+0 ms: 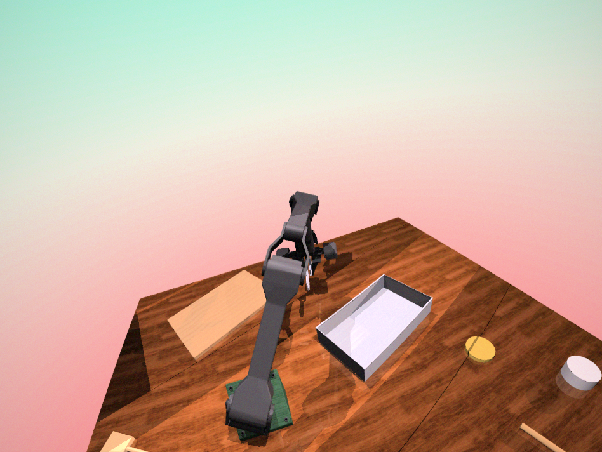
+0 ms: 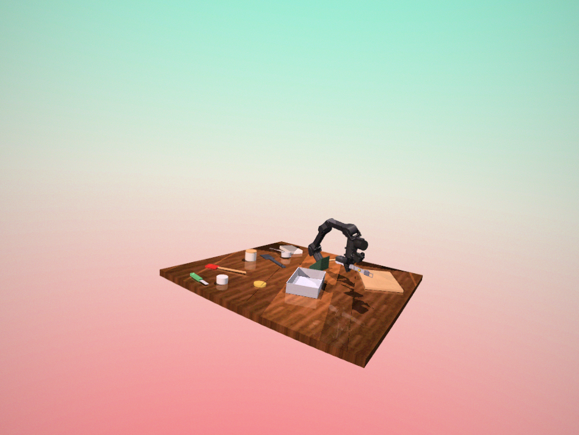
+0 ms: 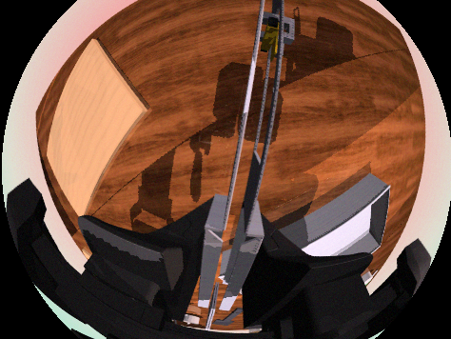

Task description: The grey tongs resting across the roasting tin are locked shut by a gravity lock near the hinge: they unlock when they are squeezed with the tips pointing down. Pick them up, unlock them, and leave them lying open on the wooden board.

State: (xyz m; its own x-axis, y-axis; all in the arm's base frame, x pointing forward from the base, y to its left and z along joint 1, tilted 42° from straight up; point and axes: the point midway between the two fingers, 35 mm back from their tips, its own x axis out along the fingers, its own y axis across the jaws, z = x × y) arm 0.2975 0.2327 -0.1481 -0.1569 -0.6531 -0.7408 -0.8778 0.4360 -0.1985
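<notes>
Now: the wooden board 300 mm behind my gripper tip, 150 mm to the left of it and 100 mm below it. From my gripper tip the other things lie so: red spatula: 190 mm ahead, 760 mm to the right, 100 mm below; grey roasting tin: 90 mm ahead, 210 mm to the right, 80 mm below; yellow lock piece: 40 mm ahead, 70 mm to the left, 40 mm above.
</notes>
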